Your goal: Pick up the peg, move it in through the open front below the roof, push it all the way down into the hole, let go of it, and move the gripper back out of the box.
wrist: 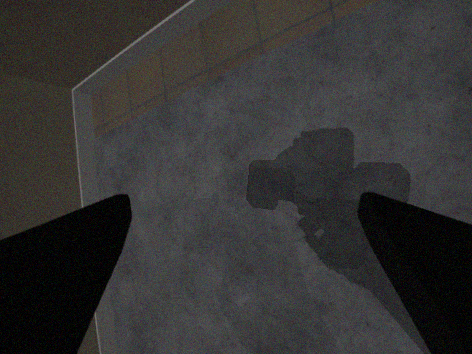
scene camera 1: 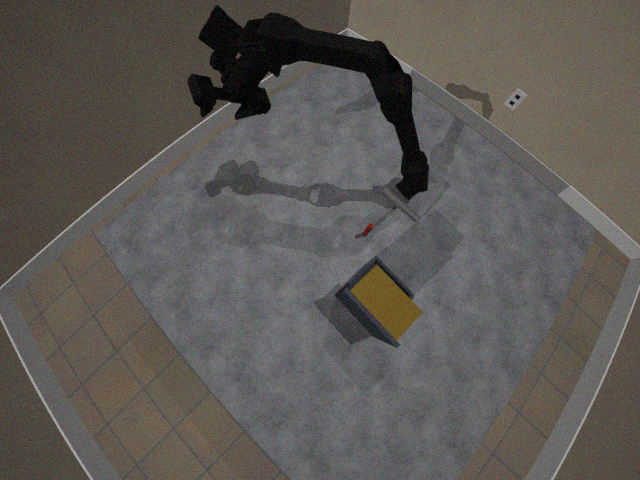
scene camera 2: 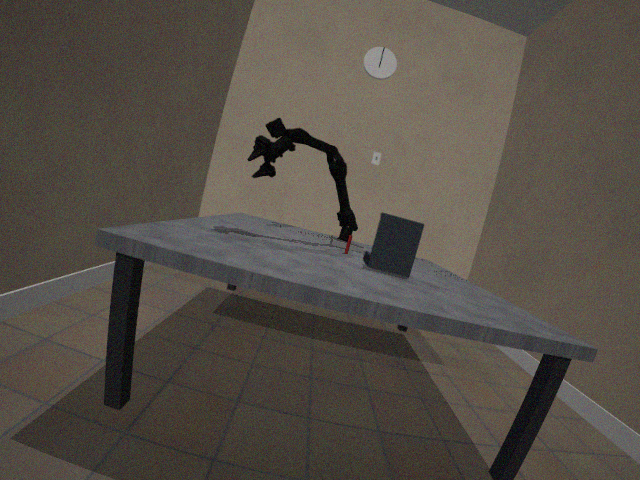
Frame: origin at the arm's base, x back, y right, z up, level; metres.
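Seen in the pictures: gripper, between the fingertips: (wrist: 246, 204) (scene camera 1: 219, 116) (scene camera 2: 250, 169); arm's base, origin of its link: (scene camera 1: 408, 187) (scene camera 2: 343, 240).
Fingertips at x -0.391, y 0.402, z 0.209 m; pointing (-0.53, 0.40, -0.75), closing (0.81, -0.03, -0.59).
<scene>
Offsets run from my fingertips to a thing's top centre. "*": to the spot under its first point. Level surfaces: height alone.
The red peg {dx +0.180, dy -0.432, dz -0.162 m} (scene camera 1: 368, 229) (scene camera 2: 348, 244) stands upright on the table, between the arm's base and the box. The box has dark blue-grey side walls and a yellow top panel {dx +0.076, dy -0.594, dz -0.039 m} (scene camera 1: 386, 302) that looks like the roof. One dark box wall (scene camera 2: 397, 245) faces scene camera 2. The hole and the inside are hidden. My gripper (scene camera 1: 222, 113) (scene camera 2: 251, 167) (wrist: 246, 204) is open and empty, high above the table and off to the left of the peg and box in both scene views. Neither peg nor box shows in the wrist view.
The grey table {dz -0.242 m} (scene camera 1: 258, 310) (scene camera 2: 232, 263) carries the arm's base (scene camera 1: 413, 186) (scene camera 2: 345, 233), close behind the peg in scene camera 2. A light bar (scene camera 1: 402, 204) lies in front of the base. A small dark block {* dx +0.037, dy -0.517, dz -0.219 m} (scene camera 2: 367, 258) sits low at the box's left side. Arm shadows cross the table.
</scene>
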